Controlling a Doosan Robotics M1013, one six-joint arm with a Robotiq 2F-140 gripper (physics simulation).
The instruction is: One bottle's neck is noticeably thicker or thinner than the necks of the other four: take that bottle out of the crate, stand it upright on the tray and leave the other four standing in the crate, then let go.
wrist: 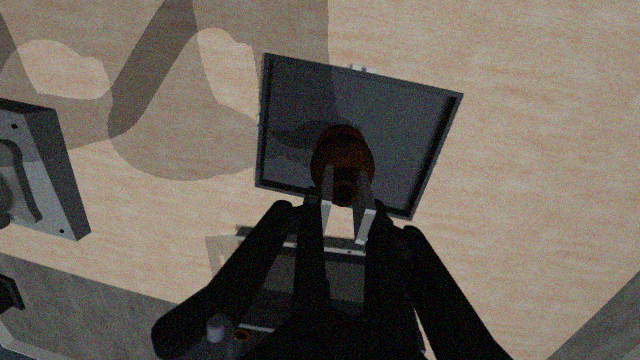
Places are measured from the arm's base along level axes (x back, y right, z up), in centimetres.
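Where they show: gripper, fingertip midpoint: (343, 182).
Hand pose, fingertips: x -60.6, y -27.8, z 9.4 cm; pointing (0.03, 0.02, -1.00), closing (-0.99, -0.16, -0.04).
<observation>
Things, the pixels of their top centre, and the offset from my fingertips. "*": a spot on its surface instead.
- brown bottle at its top centre: (339, 197) dy +0.3, dx +0.2, dz +2.6 cm
- dark grey tray at a spot on its surface: (390, 120) * dy -5.6, dx -4.4, dz -13.1 cm
- crate at a spot on its surface: (345, 251) * dy +16.5, dx -6.8, dz -10.6 cm
- orange-brown bottle mouth at its top centre: (240, 335) dy +25.4, dx +4.3, dz +2.7 cm
- small pale piece at a spot on its surface: (358, 67) * dy -10.3, dx +2.5, dz -12.1 cm
A brown bottle (342, 147) is held by its neck between the fingers of my gripper (343, 182), which is shut on it. The bottle looks upright, with its open mouth toward the camera, and shows over the dark grey tray (390, 120), near the tray's lower middle. Whether its base touches the tray is hidden. Part of the crate (345, 251) shows below, mostly hidden behind the gripper. In it a pale bottle top (215, 329) and an orange-brown bottle mouth (242, 334) show at the bottom left; the other bottles are hidden.
A grey block-like fixture (60, 175) with dark screw holes stands at the left edge. A small pale piece (358, 67) sits at the tray's far rim. A grey surface (100, 295) lies beyond the wooden table's edge at the lower left. Arm shadows fall across the upper left.
</observation>
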